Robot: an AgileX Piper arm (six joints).
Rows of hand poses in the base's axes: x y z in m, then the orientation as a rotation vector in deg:
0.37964, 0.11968, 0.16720, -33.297, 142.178, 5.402
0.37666, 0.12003, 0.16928, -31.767, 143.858, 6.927
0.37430, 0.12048, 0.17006, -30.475, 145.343, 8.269
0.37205, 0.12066, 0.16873, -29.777, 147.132, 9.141
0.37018, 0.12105, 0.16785, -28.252, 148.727, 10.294
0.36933, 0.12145, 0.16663, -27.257, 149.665, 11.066
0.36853, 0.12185, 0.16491, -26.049, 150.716, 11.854
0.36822, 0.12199, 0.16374, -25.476, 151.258, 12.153
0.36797, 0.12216, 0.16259, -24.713, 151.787, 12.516
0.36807, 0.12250, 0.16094, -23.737, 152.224, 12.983
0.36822, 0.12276, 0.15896, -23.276, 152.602, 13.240
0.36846, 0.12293, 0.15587, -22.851, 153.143, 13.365
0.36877, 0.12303, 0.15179, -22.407, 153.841, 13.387
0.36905, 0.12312, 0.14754, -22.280, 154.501, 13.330
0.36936, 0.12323, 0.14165, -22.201, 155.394, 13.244
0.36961, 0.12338, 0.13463, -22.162, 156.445, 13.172
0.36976, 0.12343, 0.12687, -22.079, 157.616, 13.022
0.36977, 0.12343, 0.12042, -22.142, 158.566, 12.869
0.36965, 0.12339, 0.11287, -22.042, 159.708, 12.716
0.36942, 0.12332, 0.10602, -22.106, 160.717, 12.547
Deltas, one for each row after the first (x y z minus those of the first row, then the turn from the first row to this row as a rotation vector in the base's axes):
-0.00298, 0.00035, 0.00208, 1.104, 1.690, -0.965
-0.00534, 0.00080, 0.00286, 2.041, 3.212, -1.766
-0.00759, 0.00098, 0.00153, 2.428, 5.018, -2.284
-0.00946, 0.00137, 0.00065, 3.239, 6.607, -3.280
-0.01031, 0.00177, -0.00057, 3.794, 7.560, -3.908
-0.01111, 0.00217, -0.00229, 4.380, 8.611, -4.686
-0.01142, 0.00231, -0.00346, 4.596, 9.139, -5.073
-0.01167, 0.00248, -0.00461, 4.901, 9.653, -5.574
-0.01157, 0.00282, -0.00626, 5.346, 10.086, -6.186
-0.01142, 0.00308, -0.00824, 5.539, 10.466, -6.484
-0.01118, 0.00325, -0.01133, 5.597, 10.977, -6.801
-0.01087, 0.00335, -0.01541, 5.554, 11.616, -7.167
-0.01059, 0.00344, -0.01966, 5.391, 12.227, -7.329
-0.01028, 0.00355, -0.02555, 5.143, 13.061, -7.485
-0.01003, 0.00370, -0.03257, 4.857, 14.052, -7.624
-0.00988, 0.00375, -0.04033, 4.503, 15.139, -7.818
-0.00987, 0.00375, -0.04678, 4.166, 16.025, -7.893
-0.00999, 0.00371, -0.05433, 3.822, 17.084, -8.092
-0.01022, 0.00364, -0.06118, 3.461, 18.024, -8.172

